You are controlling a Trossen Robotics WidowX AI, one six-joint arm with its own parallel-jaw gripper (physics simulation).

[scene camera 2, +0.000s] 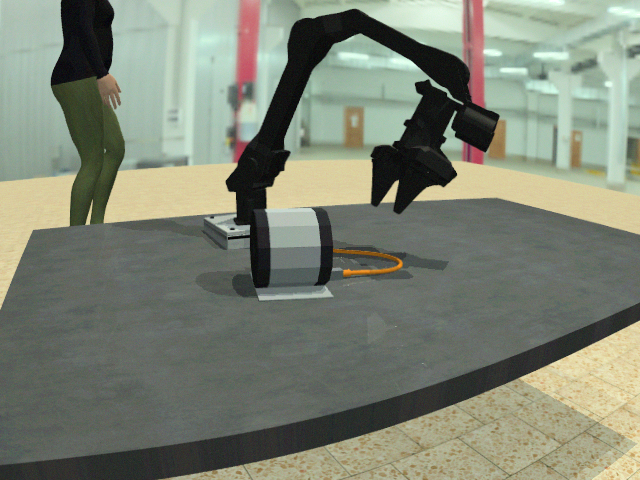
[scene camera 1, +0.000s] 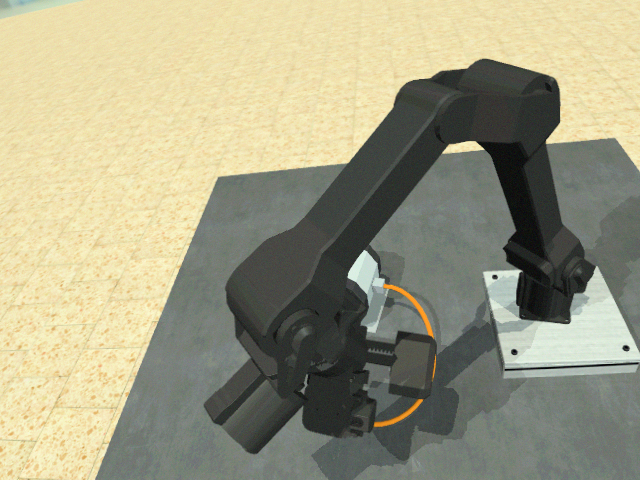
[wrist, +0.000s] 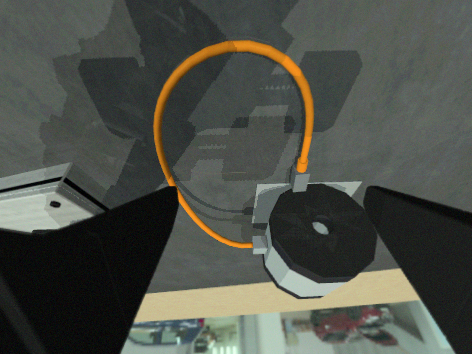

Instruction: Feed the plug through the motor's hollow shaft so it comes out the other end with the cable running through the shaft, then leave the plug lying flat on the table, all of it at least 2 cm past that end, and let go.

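Frame: origin at the arm's base, x ahead, y left, z up, level; metres.
Where they show: gripper, between the fingertips: [scene camera 2: 384,209] [wrist: 270,195]; arm's base, origin of its link: [scene camera 1: 543,304].
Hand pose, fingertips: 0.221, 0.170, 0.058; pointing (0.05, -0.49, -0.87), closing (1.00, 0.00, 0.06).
Note:
Each offset is from my fingertips to the top centre of the thing, as dx, dy, dz. "spot": to the spot under its first point. Level surfaces: height alone.
The motor {+0.063, -0.159, +0.013} [scene camera 1: 364,271] [scene camera 2: 294,248] [wrist: 320,260] is a pale drum with black ends on a flat foot. In the wrist view the opening of its hollow shaft {spot: +0.073, -0.135, -0.044} [wrist: 320,226] shows in the black end face. The grey plug {+0.050, -0.095, -0.074} [scene camera 2: 337,273] [wrist: 300,181] lies low outside the shaft, at the bottom edge of that face; whether it touches is unclear. The orange cable [scene camera 1: 423,315] [scene camera 2: 400,264] [wrist: 159,110] loops from the plug to a small block {spot: +0.006, -0.152, -0.029} [scene camera 1: 378,284] [wrist: 259,244] on the motor's side. My gripper [scene camera 2: 386,207] [wrist: 270,195] is open and empty, high above the table. Its fingertips are hidden in scene camera 1.
The dark table {dz -0.088} [scene camera 1: 248,217] [scene camera 2: 155,361] [wrist: 400,100] carries the metal base plate [scene camera 1: 563,346] [scene camera 2: 219,229] [wrist: 30,207] of my arm. Part of the table's edge shows beyond the motor in the wrist view. A person [scene camera 2: 85,67] stands behind the table in scene camera 2.

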